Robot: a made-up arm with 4 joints. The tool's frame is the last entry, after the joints.
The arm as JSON. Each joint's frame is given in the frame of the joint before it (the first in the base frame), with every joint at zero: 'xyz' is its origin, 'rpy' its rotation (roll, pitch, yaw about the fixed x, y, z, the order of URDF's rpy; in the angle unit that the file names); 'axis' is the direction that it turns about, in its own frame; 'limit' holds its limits. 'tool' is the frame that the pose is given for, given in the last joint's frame.
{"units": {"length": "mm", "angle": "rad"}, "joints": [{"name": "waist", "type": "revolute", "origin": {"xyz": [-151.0, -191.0, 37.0], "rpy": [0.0, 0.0, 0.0]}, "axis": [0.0, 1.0, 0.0], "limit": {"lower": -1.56, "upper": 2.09}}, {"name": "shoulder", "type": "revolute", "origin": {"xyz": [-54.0, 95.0, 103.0], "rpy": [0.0, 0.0, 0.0]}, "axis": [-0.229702, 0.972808, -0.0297], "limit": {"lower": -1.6, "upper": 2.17}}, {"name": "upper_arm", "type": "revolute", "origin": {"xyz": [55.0, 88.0, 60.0], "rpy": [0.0, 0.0, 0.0]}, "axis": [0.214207, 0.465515, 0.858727], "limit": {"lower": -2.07, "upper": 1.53}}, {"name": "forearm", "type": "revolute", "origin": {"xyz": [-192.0, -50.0, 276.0], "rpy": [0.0, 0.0, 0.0]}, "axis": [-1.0, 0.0, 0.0], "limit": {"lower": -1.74, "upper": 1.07}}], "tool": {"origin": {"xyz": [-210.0, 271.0, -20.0], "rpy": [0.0, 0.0, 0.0]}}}
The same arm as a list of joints. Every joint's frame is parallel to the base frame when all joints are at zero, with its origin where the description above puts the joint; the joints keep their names.
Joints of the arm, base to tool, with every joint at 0 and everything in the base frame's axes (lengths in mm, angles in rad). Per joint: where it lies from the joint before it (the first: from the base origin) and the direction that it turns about. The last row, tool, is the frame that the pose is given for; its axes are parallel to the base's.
waist: offset -151 -191 37 axis 0 1 0
shoulder: offset -54 95 103 axis -0.229702 0.972808 -0.0297
upper_arm: offset 55 88 60 axis 0.214207 0.465515 0.858727
forearm: offset -192 -50 276 axis -1 0 0
tool: offset -210 271 -20
Joint limits (rad, base to tool): -1.56..2.09 -1.6..2.17 -2.07..1.53 -1.74..1.07

